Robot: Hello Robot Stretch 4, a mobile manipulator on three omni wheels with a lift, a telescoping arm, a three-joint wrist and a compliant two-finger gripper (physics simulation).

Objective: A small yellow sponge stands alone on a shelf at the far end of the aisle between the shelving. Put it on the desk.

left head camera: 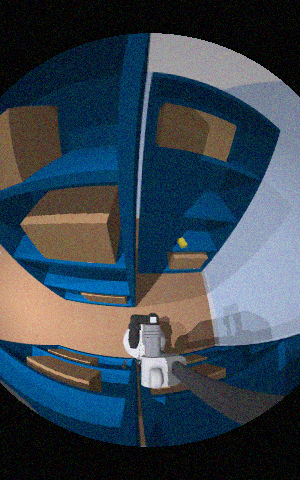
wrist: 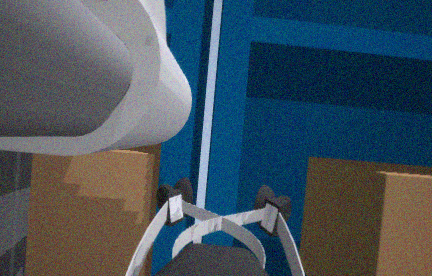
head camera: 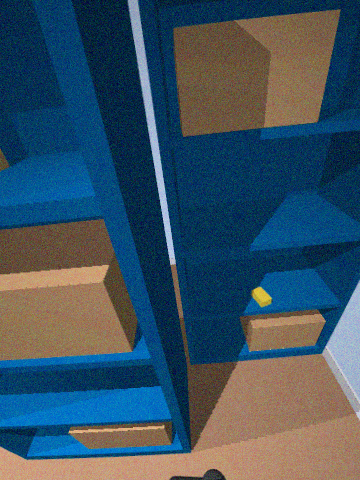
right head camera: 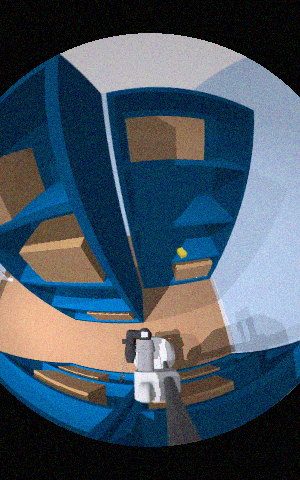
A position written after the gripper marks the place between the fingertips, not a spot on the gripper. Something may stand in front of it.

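The gripper (wrist: 223, 196) shares the scene with a blue shelving (head camera: 82, 147). The left head camera shows the shelving too (left head camera: 99, 100), and so does the right head camera, which has the blue shelving (right head camera: 61, 118).
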